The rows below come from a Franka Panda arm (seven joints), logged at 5 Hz.
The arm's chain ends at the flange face. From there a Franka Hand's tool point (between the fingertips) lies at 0.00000 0.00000 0.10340 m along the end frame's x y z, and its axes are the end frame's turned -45 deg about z.
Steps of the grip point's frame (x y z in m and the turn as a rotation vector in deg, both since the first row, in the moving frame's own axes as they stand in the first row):
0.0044, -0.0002, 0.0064, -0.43, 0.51, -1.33
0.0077, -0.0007, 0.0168, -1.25, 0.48, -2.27
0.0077, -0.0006, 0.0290, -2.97, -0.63, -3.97
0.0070, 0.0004, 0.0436, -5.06, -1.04, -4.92
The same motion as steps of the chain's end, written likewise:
0.0018, -0.0031, 0.0064, 0.06, 0.66, -1.33
0.0027, -0.0069, 0.0168, -0.54, 1.22, -2.27
0.0019, -0.0104, 0.0291, -2.55, 1.65, -3.97
-0.0002, -0.0122, 0.0440, -4.31, 2.84, -4.92

